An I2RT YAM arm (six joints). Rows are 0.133 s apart.
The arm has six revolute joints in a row. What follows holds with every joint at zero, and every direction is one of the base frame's.
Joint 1 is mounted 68.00 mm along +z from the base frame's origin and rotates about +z.
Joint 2 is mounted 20.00 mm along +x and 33.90 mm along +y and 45.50 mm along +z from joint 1 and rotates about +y.
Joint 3 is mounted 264.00 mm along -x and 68.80 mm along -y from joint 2 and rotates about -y.
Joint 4 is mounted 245.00 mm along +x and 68.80 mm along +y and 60.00 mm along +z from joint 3 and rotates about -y.
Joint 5 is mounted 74.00 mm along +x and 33.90 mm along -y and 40.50 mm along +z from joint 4 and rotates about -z.
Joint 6 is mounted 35.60 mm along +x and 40.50 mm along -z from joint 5 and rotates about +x.
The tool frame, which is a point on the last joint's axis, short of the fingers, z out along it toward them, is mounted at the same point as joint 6; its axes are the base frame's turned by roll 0.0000, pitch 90.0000 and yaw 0.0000 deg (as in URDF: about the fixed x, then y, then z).
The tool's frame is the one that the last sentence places.
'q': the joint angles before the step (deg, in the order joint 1, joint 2, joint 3, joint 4, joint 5, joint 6). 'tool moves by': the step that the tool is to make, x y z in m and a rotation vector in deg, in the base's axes. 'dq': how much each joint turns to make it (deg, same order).
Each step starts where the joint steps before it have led.
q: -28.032, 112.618, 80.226, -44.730, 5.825, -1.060
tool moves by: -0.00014, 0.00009, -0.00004, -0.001, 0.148, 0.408
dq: 0.000, 0.000, -0.001, -0.088, -0.022, -0.416
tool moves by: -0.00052, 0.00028, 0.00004, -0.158, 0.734, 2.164
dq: 0.000, -0.001, 0.043, -0.392, 0.000, -2.229
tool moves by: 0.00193, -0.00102, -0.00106, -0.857, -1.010, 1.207
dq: 0.001, 0.023, -0.369, 1.813, 0.000, -1.245
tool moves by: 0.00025, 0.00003, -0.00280, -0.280, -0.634, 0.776
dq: -0.001, -0.022, -0.789, 1.532, -0.240, -0.744
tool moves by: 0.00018, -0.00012, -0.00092, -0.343, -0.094, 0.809
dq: 0.001, 0.001, -0.260, 0.588, 0.044, -0.851
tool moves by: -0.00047, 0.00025, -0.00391, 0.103, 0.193, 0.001
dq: 0.000, 0.262, -0.547, 0.590, 0.000, -0.001
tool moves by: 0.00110, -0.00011, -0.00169, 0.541, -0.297, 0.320
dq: 0.000, 0.326, 0.065, 0.283, -0.678, -0.153
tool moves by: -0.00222, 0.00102, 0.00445, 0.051, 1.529, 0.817
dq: 0.021, -0.393, 0.655, -2.337, 0.459, -0.940
